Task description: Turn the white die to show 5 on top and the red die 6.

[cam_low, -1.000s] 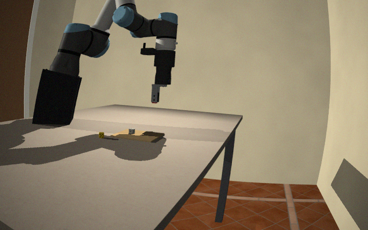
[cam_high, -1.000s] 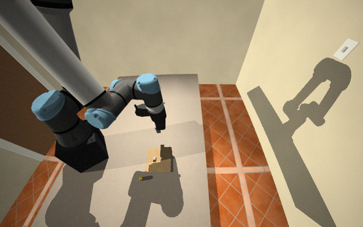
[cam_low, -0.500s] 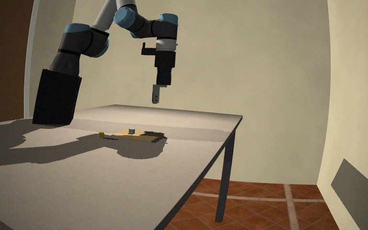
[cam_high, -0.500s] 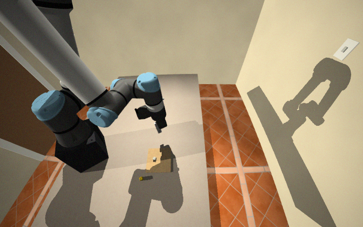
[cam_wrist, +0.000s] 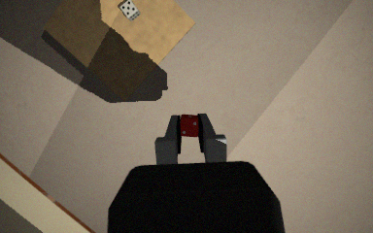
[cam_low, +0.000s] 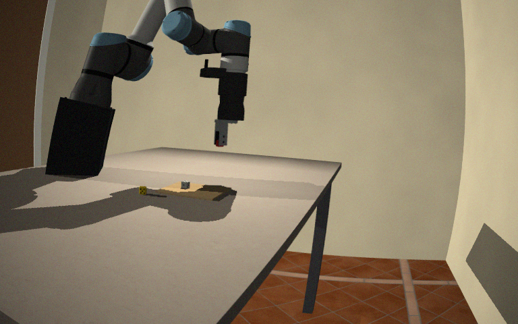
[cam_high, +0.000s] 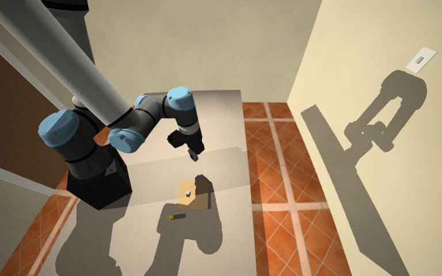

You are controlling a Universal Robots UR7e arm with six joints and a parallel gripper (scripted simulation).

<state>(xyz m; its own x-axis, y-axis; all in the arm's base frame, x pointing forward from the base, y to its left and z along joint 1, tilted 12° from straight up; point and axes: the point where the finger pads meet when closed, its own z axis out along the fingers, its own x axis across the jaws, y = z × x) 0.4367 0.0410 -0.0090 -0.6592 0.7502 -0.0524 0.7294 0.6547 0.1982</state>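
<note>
My gripper is now 14 cm to the left of the tan mat, 11 cm above it and 3 cm past it. The rest, counted from my hand: white die (13 cm to the right, 10 cm below, 5 cm behind); then yellow die (23 cm to the right, 12 cm behind, 11 cm below); then red die (1 cm below).
</note>
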